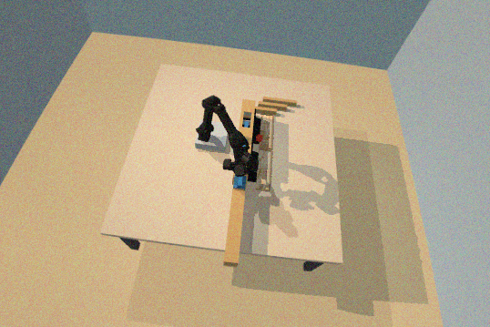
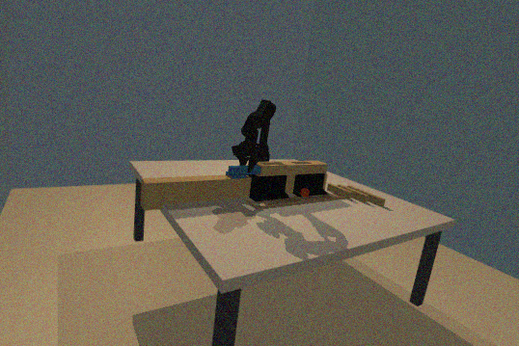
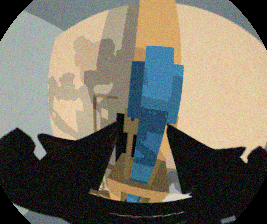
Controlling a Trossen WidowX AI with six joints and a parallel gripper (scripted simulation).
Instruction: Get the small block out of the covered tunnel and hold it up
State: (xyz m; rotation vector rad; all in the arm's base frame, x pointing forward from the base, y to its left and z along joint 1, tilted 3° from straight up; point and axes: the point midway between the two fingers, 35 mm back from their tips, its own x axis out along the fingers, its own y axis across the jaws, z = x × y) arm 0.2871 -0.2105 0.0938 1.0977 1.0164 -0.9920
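Right now the wooden tunnel is 10 mm ahead of my gripper tip, 50 mm to the left of it and 50 mm below it. Round my gripper tip: small red block 30 mm ahead, 330 mm to the left, 100 mm below.
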